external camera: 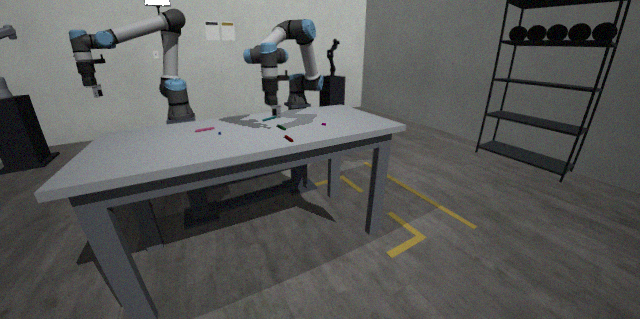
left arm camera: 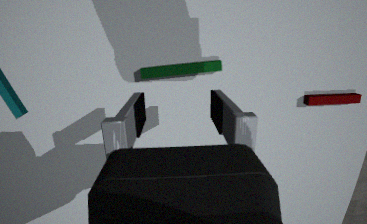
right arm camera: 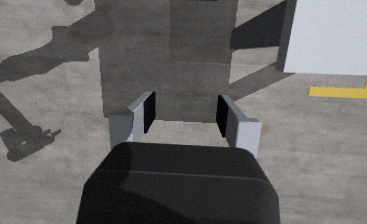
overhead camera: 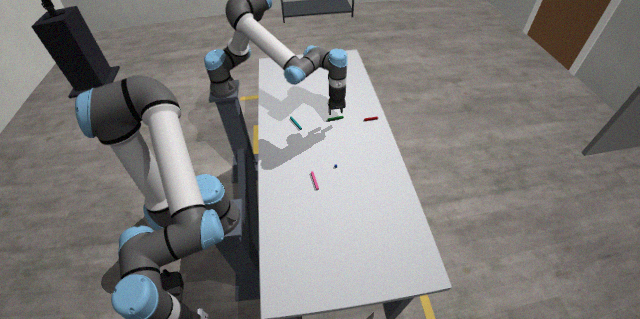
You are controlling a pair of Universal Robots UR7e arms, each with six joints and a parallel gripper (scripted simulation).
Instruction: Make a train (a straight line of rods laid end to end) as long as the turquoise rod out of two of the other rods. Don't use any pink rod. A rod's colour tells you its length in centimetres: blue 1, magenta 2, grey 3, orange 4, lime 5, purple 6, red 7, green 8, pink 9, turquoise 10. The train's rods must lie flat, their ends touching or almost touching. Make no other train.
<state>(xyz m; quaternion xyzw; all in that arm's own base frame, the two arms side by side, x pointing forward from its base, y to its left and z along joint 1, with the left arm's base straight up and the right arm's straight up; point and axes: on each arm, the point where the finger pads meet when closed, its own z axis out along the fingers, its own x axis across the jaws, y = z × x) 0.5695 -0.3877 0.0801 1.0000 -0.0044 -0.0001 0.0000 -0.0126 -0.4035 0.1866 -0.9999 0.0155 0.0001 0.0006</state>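
Note:
Now: the red rod 180 mm ahead of my left hand, 80 mm below it and 20 mm to the right of it. From my left hand the other things lie so: turquoise rod: 190 mm behind, 80 mm below, 30 mm to the left; then green rod: 80 mm below, 20 mm to the left, 10 mm ahead; then magenta rod: 240 mm to the left, 80 mm below, 70 mm ahead.

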